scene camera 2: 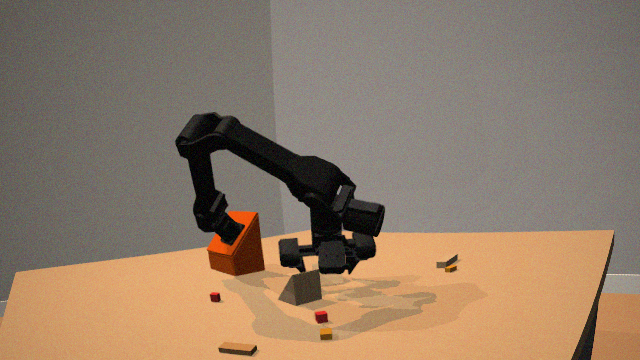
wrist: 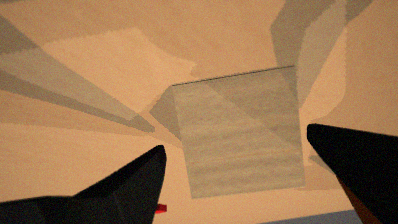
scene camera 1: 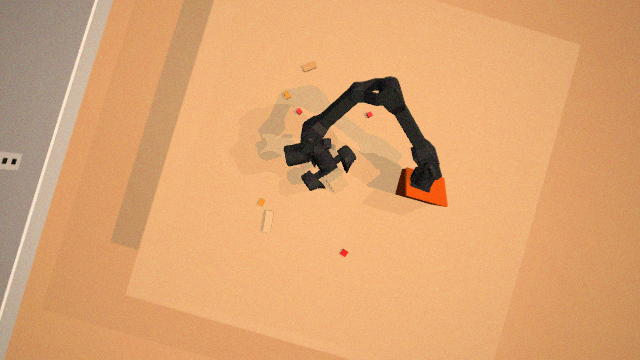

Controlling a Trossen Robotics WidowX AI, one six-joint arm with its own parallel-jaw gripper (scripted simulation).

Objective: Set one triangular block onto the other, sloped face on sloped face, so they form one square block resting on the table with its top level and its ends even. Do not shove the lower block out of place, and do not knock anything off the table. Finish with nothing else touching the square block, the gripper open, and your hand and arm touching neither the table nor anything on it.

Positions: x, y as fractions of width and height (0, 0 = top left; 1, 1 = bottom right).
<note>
My gripper (scene camera 1: 0.52, 0.50) is open, holding nothing. Further things: a tan triangular block (wrist: 0.60, 0.60) and a tan triangular block (scene camera 2: 0.47, 0.80).
My gripper also shows in the wrist view (wrist: 0.59, 0.63).
</note>
